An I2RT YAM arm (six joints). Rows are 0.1 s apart.
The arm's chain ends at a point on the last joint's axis. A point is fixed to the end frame.
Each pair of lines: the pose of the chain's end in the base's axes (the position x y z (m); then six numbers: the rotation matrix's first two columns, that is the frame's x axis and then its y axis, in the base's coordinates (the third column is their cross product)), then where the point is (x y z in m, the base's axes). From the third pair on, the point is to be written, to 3 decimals.
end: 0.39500 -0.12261 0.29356 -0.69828 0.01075 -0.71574 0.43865 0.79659 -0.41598
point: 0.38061 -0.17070 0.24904
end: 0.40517 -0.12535 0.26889 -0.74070 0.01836 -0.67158 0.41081 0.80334 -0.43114
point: 0.38818 -0.17288 0.22468
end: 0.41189 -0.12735 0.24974 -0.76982 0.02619 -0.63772 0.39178 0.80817 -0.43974
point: 0.393 -0.174 0.206
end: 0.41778 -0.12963 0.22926 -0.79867 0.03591 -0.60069 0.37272 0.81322 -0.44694
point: 0.397 -0.176 0.186
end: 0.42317 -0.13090 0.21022 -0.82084 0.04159 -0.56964 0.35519 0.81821 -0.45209
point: 0.400 -0.177 0.167
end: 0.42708 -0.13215 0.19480 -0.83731 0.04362 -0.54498 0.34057 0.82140 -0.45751
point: 0.403 -0.178 0.152
